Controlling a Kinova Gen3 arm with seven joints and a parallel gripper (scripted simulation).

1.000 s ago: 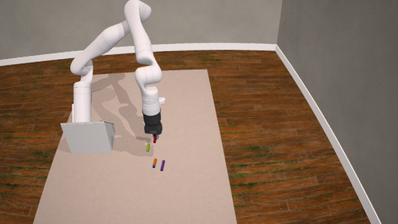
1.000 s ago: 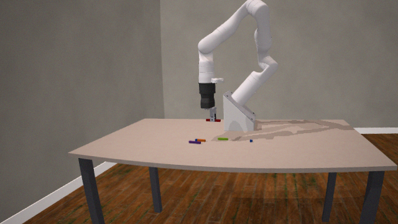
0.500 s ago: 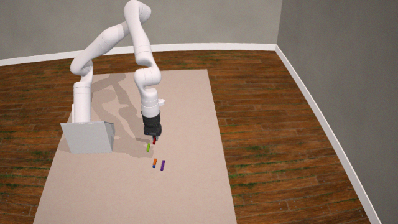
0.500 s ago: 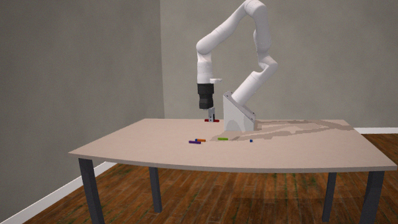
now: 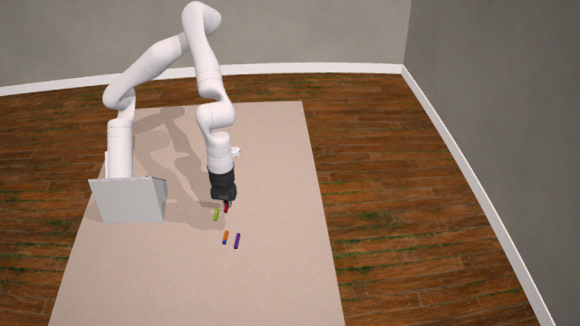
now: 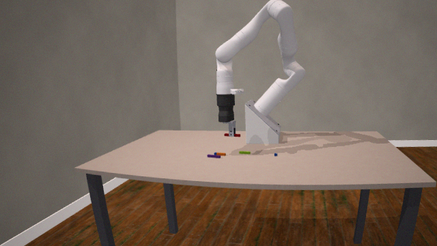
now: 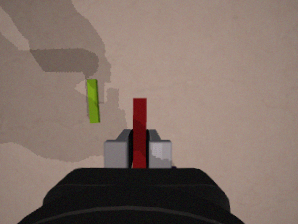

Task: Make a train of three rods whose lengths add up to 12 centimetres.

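The orange rod lies 10 cm below my hand, 6 cm to the right of it and 1 cm behind it. Also, from my hand: purple rod 10 cm below, 8 cm to the right, 3 cm ahead; then lime rod 10 cm below, 5 cm behind, 4 cm to the left; then red rod 1 cm below.
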